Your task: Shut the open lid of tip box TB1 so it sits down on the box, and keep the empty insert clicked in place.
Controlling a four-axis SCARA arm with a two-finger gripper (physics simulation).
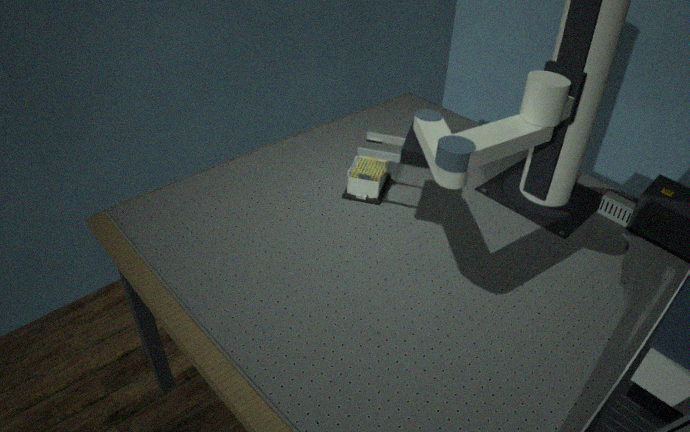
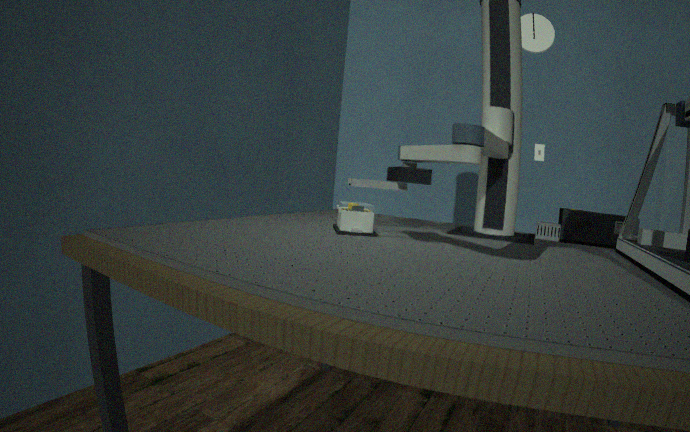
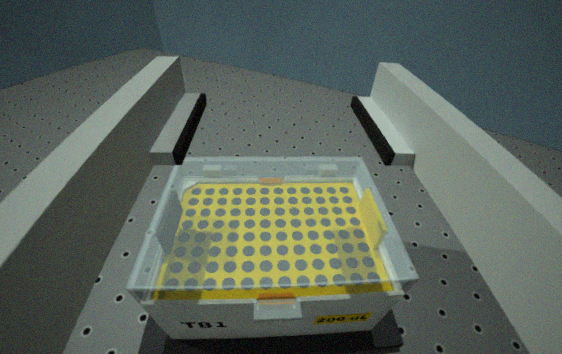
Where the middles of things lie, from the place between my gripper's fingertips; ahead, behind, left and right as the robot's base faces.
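There's a clear lid (image 1: 366,168) here that's 1 cm behind my hand, 2 cm to the left of it and 7 cm below it. I'm also seeing tip box TB1 (image 1: 361,190), and that one's 2 cm to the left of my hand, 1 cm behind it and 10 cm below it.
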